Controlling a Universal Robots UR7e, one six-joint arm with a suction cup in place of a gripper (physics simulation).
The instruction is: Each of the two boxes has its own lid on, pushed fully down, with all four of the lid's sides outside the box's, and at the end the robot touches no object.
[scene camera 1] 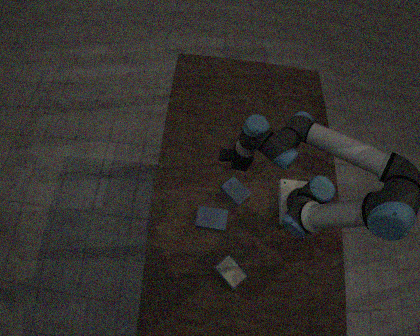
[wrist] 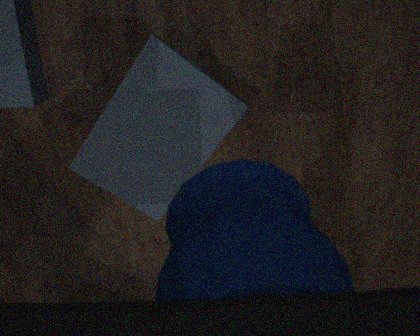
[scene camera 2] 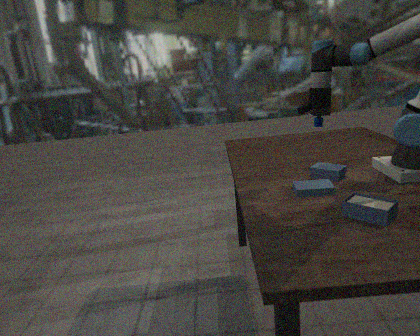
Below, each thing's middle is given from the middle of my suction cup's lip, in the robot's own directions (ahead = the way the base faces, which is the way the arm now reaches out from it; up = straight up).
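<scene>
Measured from my suction cup: the smaller blue-grey lid (wrist: 168, 115), 18 cm below, 4 cm to the left, 3 cm behind; the larger box (scene camera 2: 382, 211), 19 cm below, 40 cm to the left, 4 cm behind.
</scene>
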